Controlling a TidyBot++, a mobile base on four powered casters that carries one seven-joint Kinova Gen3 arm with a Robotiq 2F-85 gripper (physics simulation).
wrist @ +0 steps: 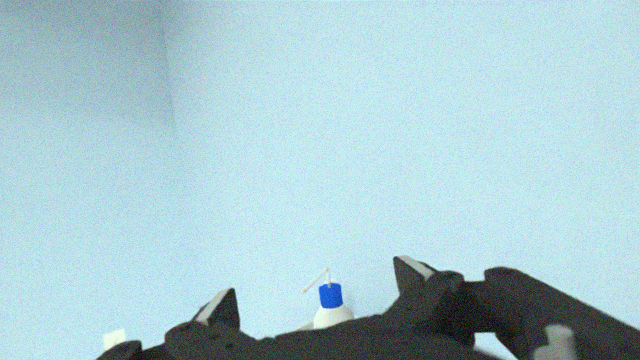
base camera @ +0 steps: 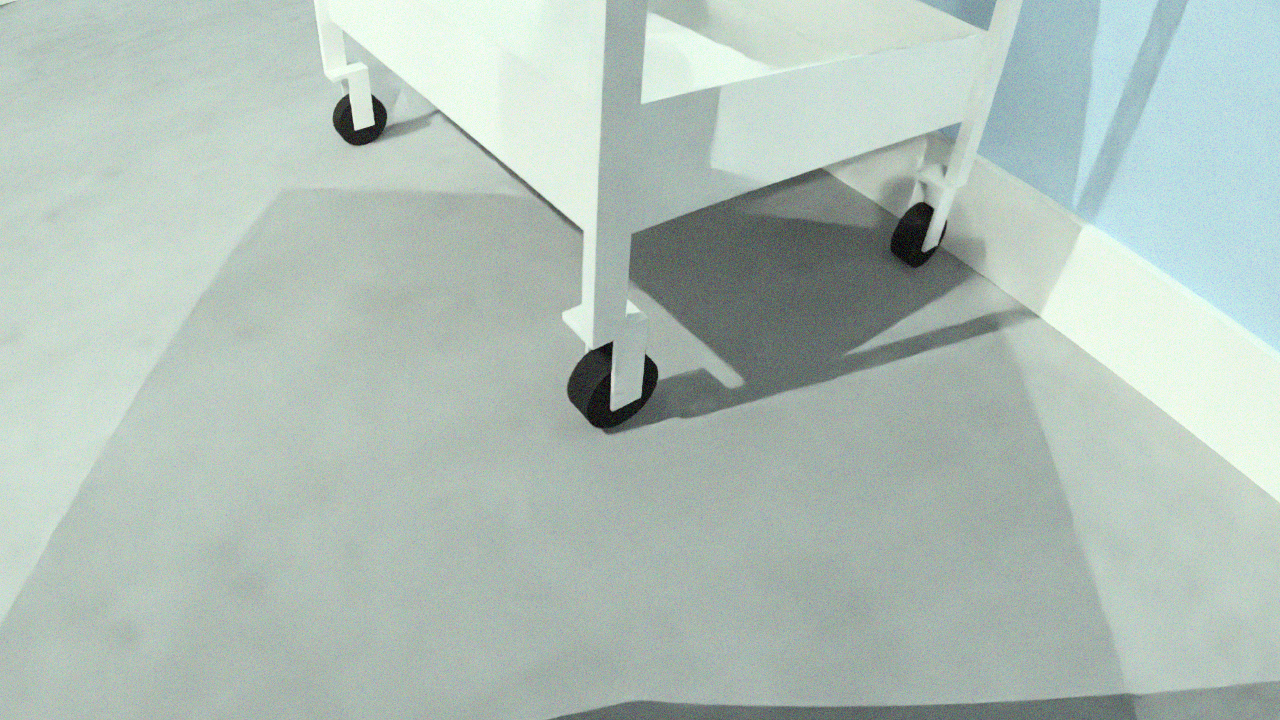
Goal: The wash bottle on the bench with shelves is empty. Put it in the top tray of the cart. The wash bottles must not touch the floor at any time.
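Frame: origin at the arm's base, x ahead, y left, z up, level; millimetres.
Where they show: gripper, fingertip midpoint: (wrist: 317, 289).
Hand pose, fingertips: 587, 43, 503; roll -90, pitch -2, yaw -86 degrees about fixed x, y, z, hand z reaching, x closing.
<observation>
After its pixels a point has its place, as x, y, z.
A wash bottle with a blue cap (wrist: 330, 296) {834, 44, 403}, a white shoulder and a thin bent nozzle shows upright at the bottom middle of the wrist view. Its body is hidden behind the gripper's dark base. My gripper (wrist: 317, 289) {587, 43, 503} is open and empty, and in this view the cap appears between its two fingers. How far the bottle is from the fingertips I cannot tell. The white cart (base camera: 617, 161) {404, 11, -216} stands on black wheels in the base camera view, with its lower tray showing. Its top tray does not show in that view. The bench with shelves shows in neither view.
A light blue wall (base camera: 1190, 179) {528, -370, -236} (wrist: 400, 125) {860, -93, 632} with a pale baseboard (base camera: 1154, 331) {494, -381, -345} runs along the cart's right side. The cart's nearest wheel (base camera: 612, 385) {409, 8, -356} stands on the grey floor (base camera: 447, 537) {326, 88, -396}. A small pale piece (wrist: 114, 339) {1639, 996, 30} shows at the wrist view's lower left.
</observation>
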